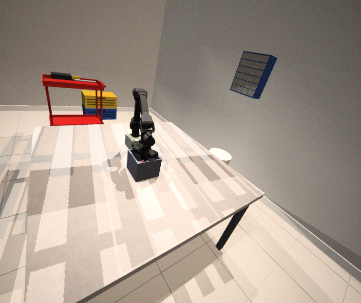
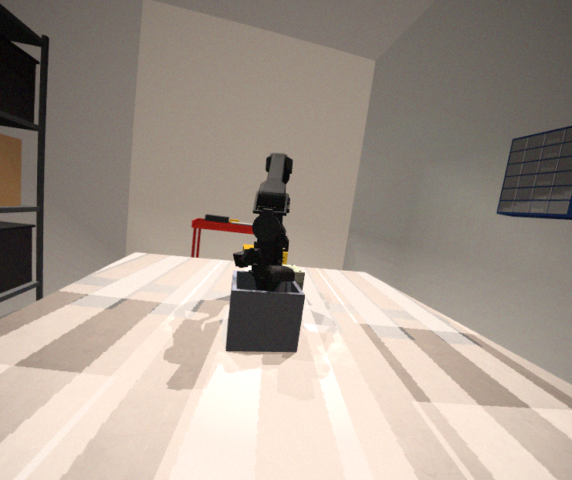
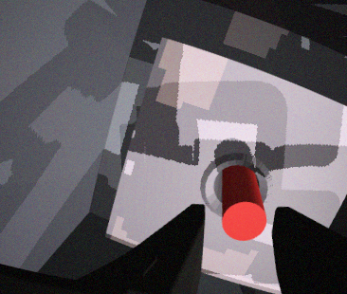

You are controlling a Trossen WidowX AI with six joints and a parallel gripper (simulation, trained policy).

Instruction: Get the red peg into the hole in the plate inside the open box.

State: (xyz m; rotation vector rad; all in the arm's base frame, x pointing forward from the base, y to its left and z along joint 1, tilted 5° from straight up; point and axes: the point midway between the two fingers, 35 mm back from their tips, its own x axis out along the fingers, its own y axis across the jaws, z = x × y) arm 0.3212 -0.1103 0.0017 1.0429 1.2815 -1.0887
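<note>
The red peg lies 40 mm below my gripper tip. The rest, counted from my gripper tip: plate (40 mm below).
</note>
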